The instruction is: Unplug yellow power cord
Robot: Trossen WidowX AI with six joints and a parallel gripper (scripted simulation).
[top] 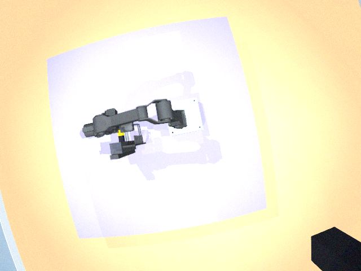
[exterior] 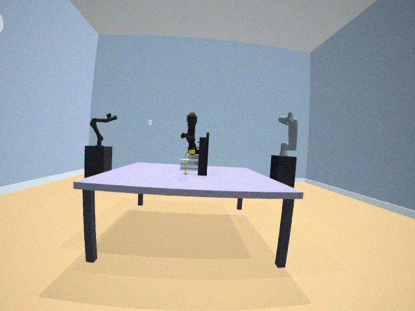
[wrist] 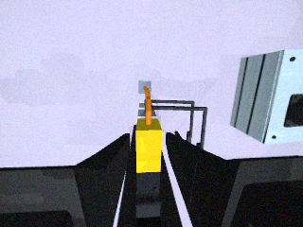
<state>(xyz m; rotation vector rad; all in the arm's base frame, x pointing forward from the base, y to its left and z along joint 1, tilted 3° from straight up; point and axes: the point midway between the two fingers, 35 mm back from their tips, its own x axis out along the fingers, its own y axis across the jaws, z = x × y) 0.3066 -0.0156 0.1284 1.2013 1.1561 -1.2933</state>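
The yellow plug is 4 cm to the left of my gripper tip and 1 cm below it. The rest, counted from my gripper tip: dark upright panel: 1 cm ahead, 11 cm to the left, 5 cm below.
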